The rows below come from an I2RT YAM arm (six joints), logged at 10 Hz.
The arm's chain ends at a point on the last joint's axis. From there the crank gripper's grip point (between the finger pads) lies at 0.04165 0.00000 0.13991 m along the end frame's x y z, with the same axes.
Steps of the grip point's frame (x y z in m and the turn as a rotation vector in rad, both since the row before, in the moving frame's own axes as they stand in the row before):
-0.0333, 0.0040, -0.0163, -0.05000, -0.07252, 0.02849
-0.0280, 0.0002, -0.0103, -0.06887, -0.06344, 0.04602
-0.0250, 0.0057, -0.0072, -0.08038, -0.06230, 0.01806
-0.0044, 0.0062, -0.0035, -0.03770, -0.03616, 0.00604
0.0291, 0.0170, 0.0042, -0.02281, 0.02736, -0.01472
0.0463, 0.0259, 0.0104, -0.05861, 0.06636, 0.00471
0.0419, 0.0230, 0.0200, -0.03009, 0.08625, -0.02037
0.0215, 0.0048, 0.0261, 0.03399, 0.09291, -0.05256
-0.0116, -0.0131, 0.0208, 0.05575, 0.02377, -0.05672
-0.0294, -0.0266, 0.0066, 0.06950, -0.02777, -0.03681
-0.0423, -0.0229, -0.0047, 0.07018, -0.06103, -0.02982
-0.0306, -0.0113, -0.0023, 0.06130, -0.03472, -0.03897
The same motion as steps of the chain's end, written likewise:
-0.0229, -0.0041, -0.0187, -0.05000, -0.07252, 0.02849
-0.0188, -0.0112, -0.0123, -0.06887, -0.06344, 0.04602
-0.0161, -0.0063, -0.0090, -0.08038, -0.06230, 0.01806
0.0007, 0.0007, -0.0048, -0.03770, -0.03616, 0.00604
0.0253, 0.0145, 0.0054, -0.02281, 0.02736, -0.01472
0.0371, 0.0176, 0.0137, -0.05861, 0.06636, 0.00471
0.0300, 0.0198, 0.0242, -0.03009, 0.08625, -0.02037
0.0089, 0.0120, 0.0307, 0.03399, 0.09291, -0.05256
-0.0146, -0.0029, 0.0221, 0.05575, 0.02377, -0.05672
-0.0253, -0.0154, 0.0059, 0.06950, -0.02777, -0.03681
-0.0335, -0.0119, -0.0066, 0.07018, -0.06103, -0.02982
-0.0255, -0.0012, -0.0033, 0.06130, -0.03472, -0.03897

